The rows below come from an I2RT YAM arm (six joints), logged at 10 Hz.
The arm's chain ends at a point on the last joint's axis. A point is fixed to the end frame.
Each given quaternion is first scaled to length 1.
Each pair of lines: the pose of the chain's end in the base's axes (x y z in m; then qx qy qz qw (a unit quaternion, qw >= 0)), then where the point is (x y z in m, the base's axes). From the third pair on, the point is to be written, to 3 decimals.
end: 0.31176, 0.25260, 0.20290, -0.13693, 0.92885, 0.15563, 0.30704
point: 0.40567 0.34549 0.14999
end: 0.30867, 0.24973, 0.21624, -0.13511, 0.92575, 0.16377, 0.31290
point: 0.40303 0.34365 0.16603
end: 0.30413, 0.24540, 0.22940, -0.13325, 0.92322, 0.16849, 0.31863
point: 0.399 0.340 0.181
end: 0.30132, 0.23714, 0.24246, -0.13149, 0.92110, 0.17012, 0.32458
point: 0.397 0.331 0.196
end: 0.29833, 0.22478, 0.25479, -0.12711, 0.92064, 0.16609, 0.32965
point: 0.396 0.318 0.209
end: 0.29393, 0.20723, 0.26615, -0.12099, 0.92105, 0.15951, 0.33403
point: 0.393 0.298 0.220
